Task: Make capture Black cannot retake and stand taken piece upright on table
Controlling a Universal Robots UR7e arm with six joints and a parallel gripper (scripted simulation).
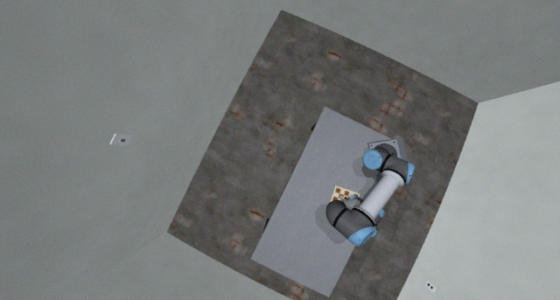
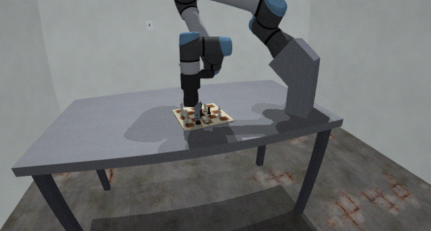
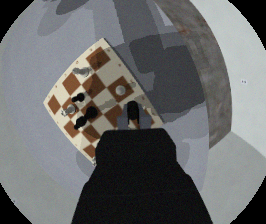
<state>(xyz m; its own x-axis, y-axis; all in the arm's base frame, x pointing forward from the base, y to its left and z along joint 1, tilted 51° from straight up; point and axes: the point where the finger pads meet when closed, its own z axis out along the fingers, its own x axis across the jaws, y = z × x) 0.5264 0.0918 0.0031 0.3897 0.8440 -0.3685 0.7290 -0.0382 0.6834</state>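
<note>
My gripper is now 30 mm past the small chessboard, 80 mm to the left of it and 40 mm above it.
</note>
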